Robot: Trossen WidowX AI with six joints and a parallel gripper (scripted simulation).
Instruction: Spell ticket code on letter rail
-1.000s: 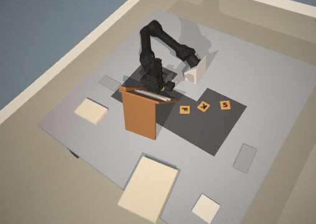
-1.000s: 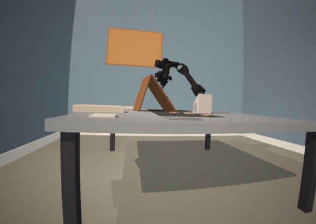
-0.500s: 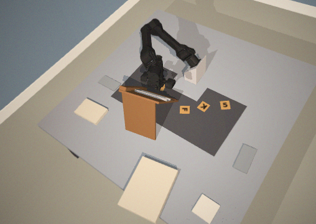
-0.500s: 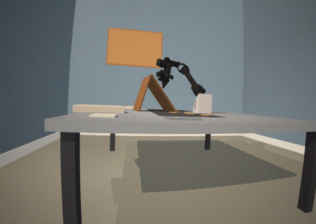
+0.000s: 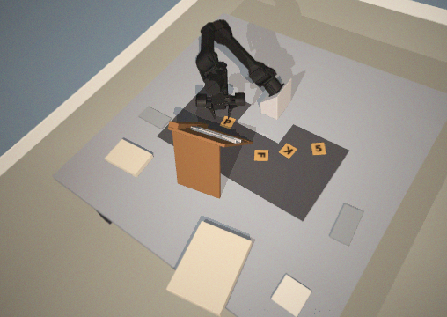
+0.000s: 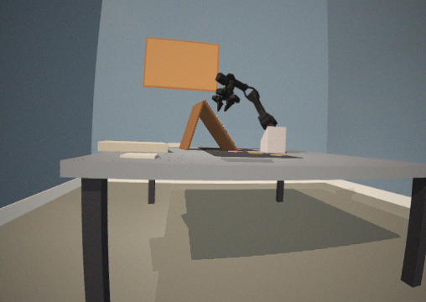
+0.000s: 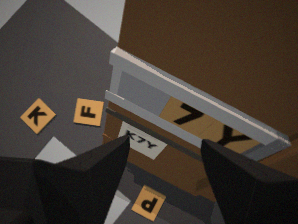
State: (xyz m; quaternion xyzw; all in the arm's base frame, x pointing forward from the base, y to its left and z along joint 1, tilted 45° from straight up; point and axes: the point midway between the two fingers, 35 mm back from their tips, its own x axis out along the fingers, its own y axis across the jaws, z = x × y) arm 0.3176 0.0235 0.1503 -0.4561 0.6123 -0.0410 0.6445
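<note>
Right now my gripper tip is 230 mm to the right of the k tile, 230 mm above it and 120 mm past it. Also, from my gripper tip: white ticket 150 mm below, 30 mm behind, 10 mm to the left; then y tile 70 mm to the right, 70 mm below, 40 mm ahead; then dark mat 240 mm below, 120 mm behind, 60 mm to the left.
</note>
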